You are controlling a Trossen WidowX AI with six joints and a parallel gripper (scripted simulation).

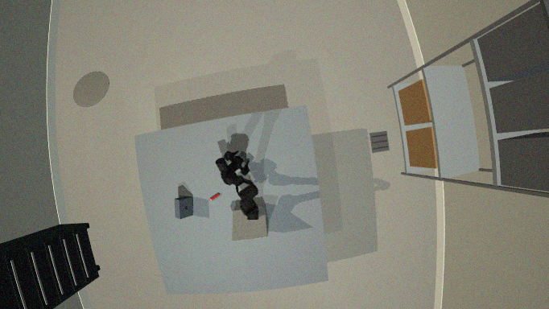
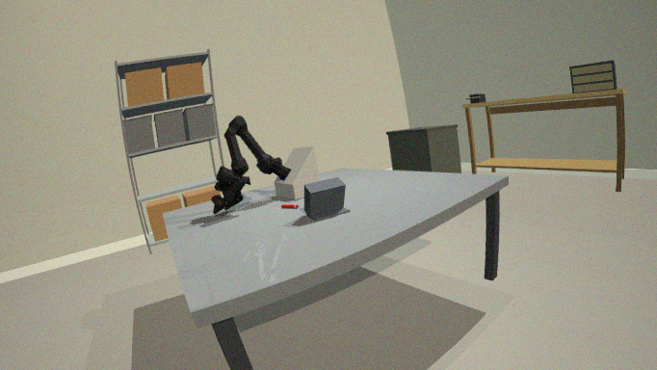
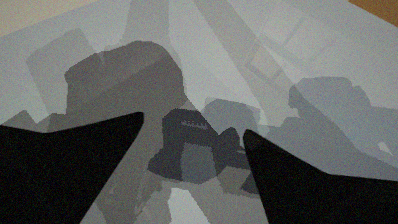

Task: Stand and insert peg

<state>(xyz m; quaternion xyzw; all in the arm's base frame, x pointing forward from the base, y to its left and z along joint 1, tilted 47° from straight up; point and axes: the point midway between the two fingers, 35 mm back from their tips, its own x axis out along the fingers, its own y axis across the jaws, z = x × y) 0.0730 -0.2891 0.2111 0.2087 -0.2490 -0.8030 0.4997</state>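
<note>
Now: the red peg 24 cm ahead of my gripper tip, 28 cm to the left of it and 1 cm below it. From my gripper tip the other things lie so: sloped grey panel (44 cm ahead, 33 cm to the left, 4 cm above).
</note>
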